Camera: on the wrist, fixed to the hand. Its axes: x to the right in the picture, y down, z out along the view.
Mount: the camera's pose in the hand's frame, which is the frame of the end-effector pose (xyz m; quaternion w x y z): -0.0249 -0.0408 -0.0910 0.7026 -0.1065 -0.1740 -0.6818
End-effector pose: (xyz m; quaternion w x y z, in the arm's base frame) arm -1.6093 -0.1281 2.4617 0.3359 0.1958 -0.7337 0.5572
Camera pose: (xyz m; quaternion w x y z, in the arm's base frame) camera -1.5399 -0.0562 2.4859 0.5091 0.6990 -0.4998 0.0503
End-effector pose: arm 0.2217 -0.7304 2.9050 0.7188 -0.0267 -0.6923 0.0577
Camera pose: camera 0.3136 -0.7701 2.8815 0.4210 0.3867 -0.6358 -0.5186
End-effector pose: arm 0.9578 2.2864 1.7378 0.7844 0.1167 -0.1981 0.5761
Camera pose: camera 1.0062 2.2899 1.6472 0.9218 0.2337 -0.2574 -0.1714
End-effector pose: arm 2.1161 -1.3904 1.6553 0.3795 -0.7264 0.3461 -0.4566
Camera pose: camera 2.0297 -1.3714 1.7076 0.0618 0.8662 0.2695 0.4163
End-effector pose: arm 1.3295 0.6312 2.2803 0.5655 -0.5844 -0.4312 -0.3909
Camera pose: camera 1.2857 0.5384 2.2750 0.0065 0.2448 0.7581 0.6044
